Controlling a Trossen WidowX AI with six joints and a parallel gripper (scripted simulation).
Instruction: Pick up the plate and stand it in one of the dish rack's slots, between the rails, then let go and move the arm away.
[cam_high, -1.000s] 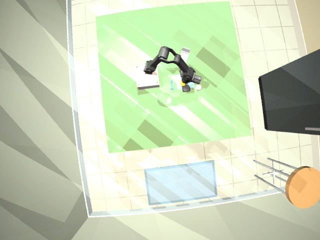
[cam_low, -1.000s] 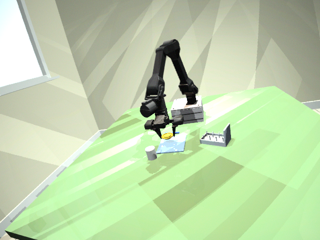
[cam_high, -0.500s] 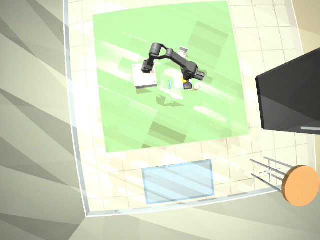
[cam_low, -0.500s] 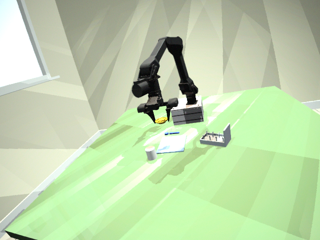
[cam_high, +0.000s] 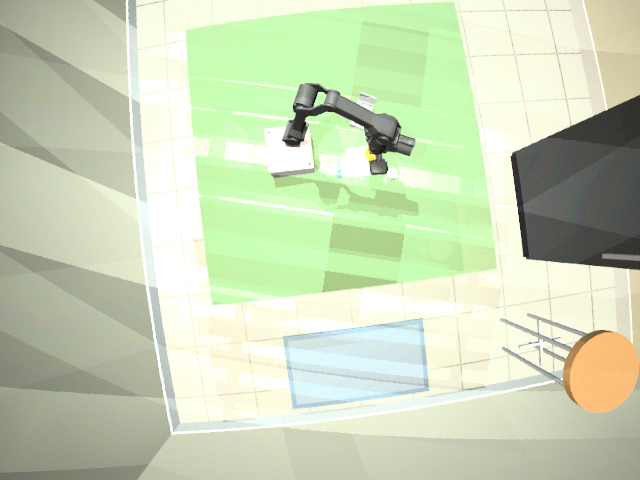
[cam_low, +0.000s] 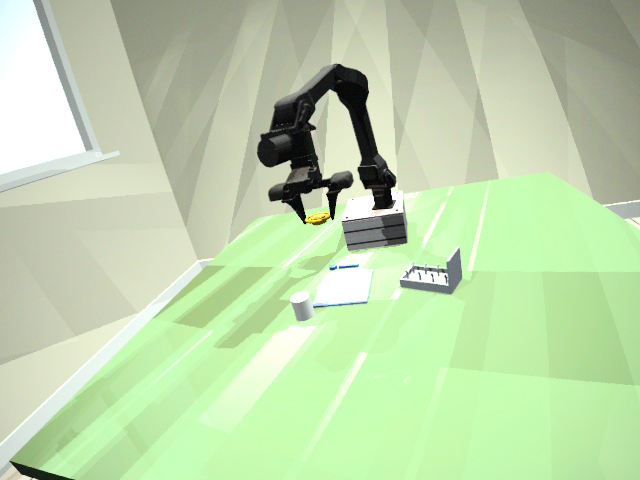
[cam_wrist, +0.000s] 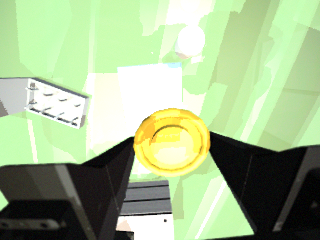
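My gripper tip is 20 mm past the dish rack, 230 mm to the right of it and 160 mm above it. Also, from my gripper tip: yellow plate (10 mm above); then pale blue mat (20 mm to the left, 180 mm below).
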